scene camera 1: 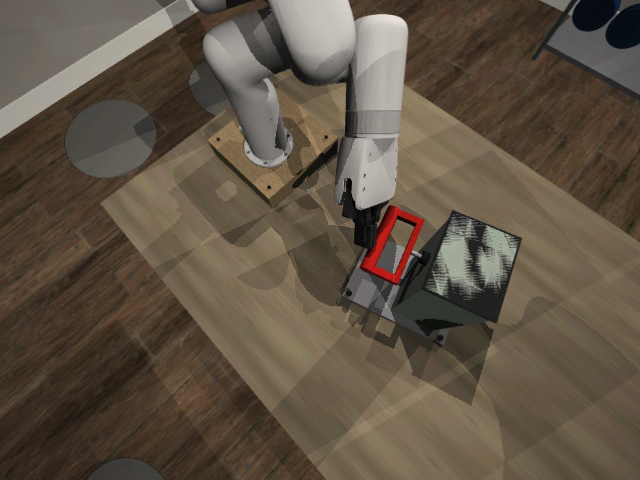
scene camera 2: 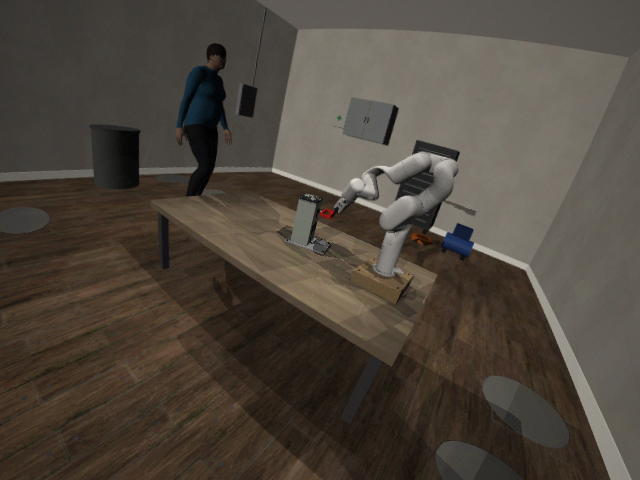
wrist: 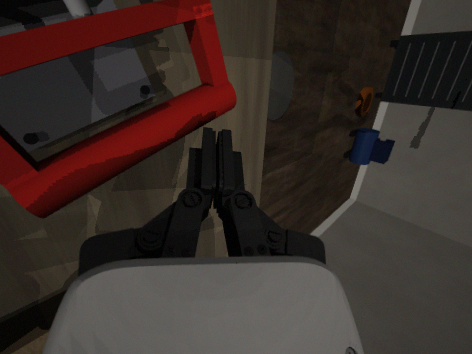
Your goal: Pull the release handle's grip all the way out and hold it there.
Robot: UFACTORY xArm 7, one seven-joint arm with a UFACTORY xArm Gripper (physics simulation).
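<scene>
The release handle's grip point(scene camera 1: 381, 240) point(scene camera 2: 326, 217) point(wrist: 130, 140) is a red rectangular frame with a thick round outer bar. A short grey rod point(scene camera 1: 416, 254) point(wrist: 77, 7) joins it to the tall dark and pale green housing point(scene camera 1: 473, 263) point(scene camera 2: 306, 222), and the frame stands out from the housing above the grey base plate point(scene camera 1: 369, 291) point(wrist: 50, 100). My gripper point(scene camera 1: 364, 243) point(scene camera 2: 336, 211) point(wrist: 214, 144) is shut and empty. Its fingers are outside the frame, beside the outer bar on the side away from the housing. In the wrist view a gap shows between fingertips and bar; contact elsewhere cannot be told.
The housing and base plate stand on the wooden table point(scene camera 1: 248, 330) point(scene camera 2: 248, 258). My arm is mounted on a wooden block point(scene camera 1: 227, 155) point(scene camera 2: 374, 285). A person point(scene camera 2: 204, 103) stands behind the table's far end, near a dark bin point(scene camera 2: 116, 157).
</scene>
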